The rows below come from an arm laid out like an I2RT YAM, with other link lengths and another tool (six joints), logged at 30 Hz.
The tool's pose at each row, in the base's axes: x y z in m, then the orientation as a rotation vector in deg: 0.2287 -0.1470 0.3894 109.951 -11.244 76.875; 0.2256 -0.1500 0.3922 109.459 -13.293 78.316; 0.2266 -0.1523 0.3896 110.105 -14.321 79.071; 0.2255 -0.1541 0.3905 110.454 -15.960 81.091; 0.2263 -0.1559 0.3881 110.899 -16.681 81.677; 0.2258 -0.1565 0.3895 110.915 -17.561 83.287; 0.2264 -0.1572 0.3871 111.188 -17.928 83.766; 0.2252 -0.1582 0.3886 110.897 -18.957 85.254; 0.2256 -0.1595 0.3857 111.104 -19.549 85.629; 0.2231 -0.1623 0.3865 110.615 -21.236 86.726; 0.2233 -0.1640 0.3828 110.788 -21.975 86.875
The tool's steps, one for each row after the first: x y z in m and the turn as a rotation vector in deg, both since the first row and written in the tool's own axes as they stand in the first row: 0.0002 0.0051 -0.0007 -0.557 0.399 1.920; -0.0023 0.0049 0.0019 -0.128 0.204 3.131; -0.0025 0.0071 0.0022 0.377 0.653 5.317; -0.0047 0.0068 0.0043 0.708 0.550 6.190; -0.0039 0.0081 0.0041 1.079 1.150 7.595; -0.0059 0.0071 0.0054 1.362 1.172 8.144; -0.0054 0.0092 0.0050 1.419 1.793 9.504; -0.0081 0.0084 0.0065 1.541 1.719 10.124; -0.0093 0.0120 0.0064 1.095 2.015 11.650; -0.0129 0.0113 0.0083 1.060 1.791 12.236
